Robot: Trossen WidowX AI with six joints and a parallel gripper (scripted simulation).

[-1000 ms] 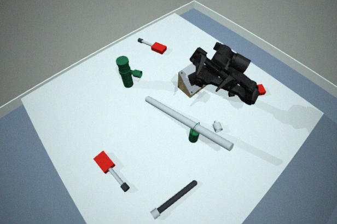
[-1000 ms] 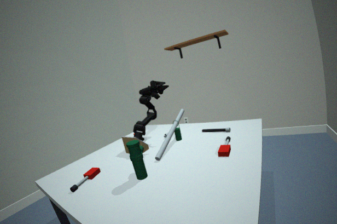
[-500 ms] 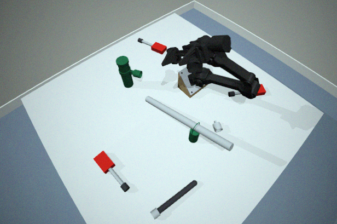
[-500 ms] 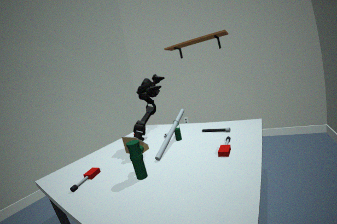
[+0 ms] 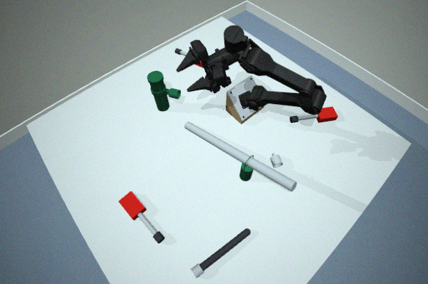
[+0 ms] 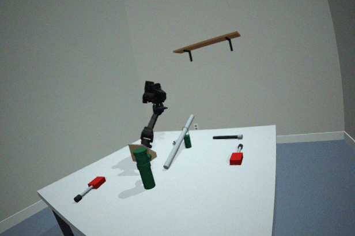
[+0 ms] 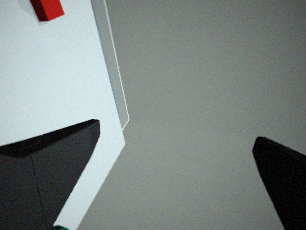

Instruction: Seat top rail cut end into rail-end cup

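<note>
Now: the green rail-end cup 40 mm behind my gripper tip, 210 mm to the right of it and 270 mm below it. Also, from my gripper tip: small grey fitting: 240 mm behind, 260 mm to the left, 380 mm below; small green post: 100 mm behind, 240 mm to the left, 290 mm below.
</note>
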